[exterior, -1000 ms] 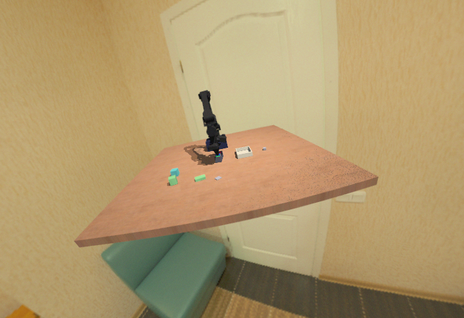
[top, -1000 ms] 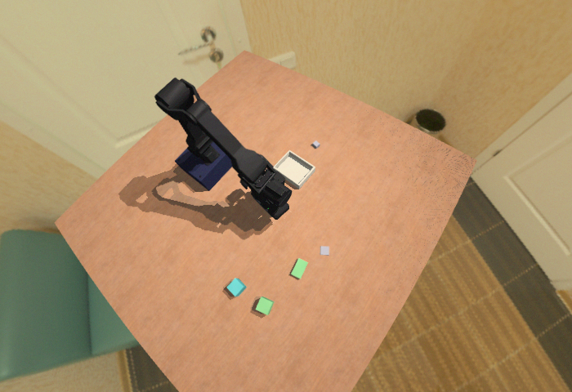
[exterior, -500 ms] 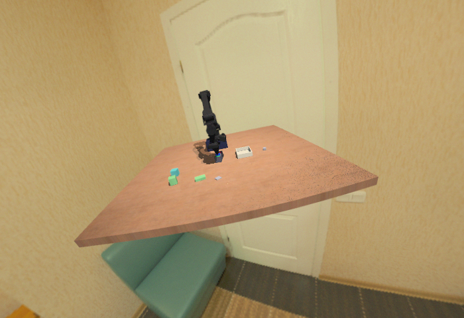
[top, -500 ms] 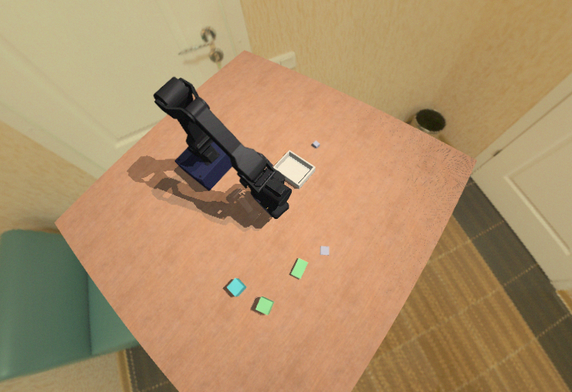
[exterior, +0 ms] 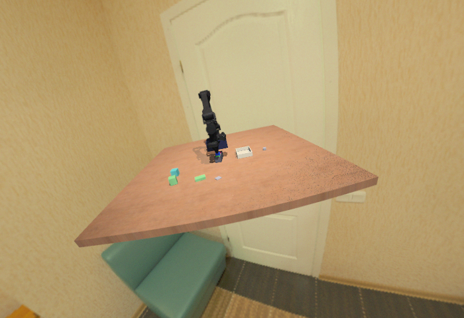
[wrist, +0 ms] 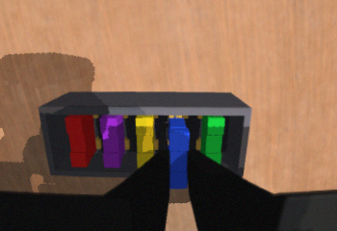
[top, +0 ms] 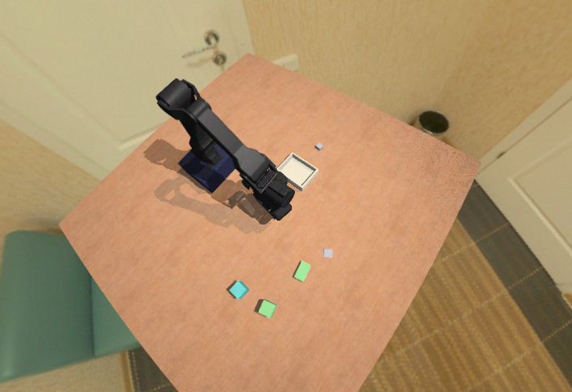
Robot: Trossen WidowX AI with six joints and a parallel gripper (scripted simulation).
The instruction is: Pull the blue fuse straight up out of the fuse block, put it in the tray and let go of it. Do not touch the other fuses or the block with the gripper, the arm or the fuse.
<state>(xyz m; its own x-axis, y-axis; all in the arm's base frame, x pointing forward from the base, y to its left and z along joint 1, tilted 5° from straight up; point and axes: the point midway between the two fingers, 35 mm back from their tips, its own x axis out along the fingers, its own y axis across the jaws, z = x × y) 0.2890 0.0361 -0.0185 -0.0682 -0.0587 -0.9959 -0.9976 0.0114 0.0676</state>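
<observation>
My gripper tip is now 20 mm past the yellow fuse and 30 mm above it. From my gripper tip the other things lie so: purple fuse 40 mm behind, 30 mm below; blue fuse 10 mm below; green fuse 20 mm ahead, 30 mm below.
</observation>
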